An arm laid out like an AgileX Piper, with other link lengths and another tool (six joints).
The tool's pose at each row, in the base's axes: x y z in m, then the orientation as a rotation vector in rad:
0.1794, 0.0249, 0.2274, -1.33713, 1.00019, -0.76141
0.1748, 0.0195, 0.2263, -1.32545, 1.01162, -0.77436
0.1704, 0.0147, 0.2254, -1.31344, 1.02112, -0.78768
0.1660, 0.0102, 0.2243, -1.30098, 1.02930, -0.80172
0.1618, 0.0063, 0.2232, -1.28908, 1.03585, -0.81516
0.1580, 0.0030, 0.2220, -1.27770, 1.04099, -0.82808
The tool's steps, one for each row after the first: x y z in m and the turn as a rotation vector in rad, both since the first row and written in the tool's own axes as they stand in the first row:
0.0031, 0.0009, -0.0064, 0.00662, 0.01665, 0.00265
0.0058, 0.0017, -0.0123, 0.01442, 0.03231, 0.00445
0.0082, 0.0027, -0.0182, 0.02327, 0.04764, 0.00548
0.0102, 0.0038, -0.0236, 0.03227, 0.06150, 0.00591
0.0118, 0.0050, -0.0283, 0.04136, 0.07409, 0.00580

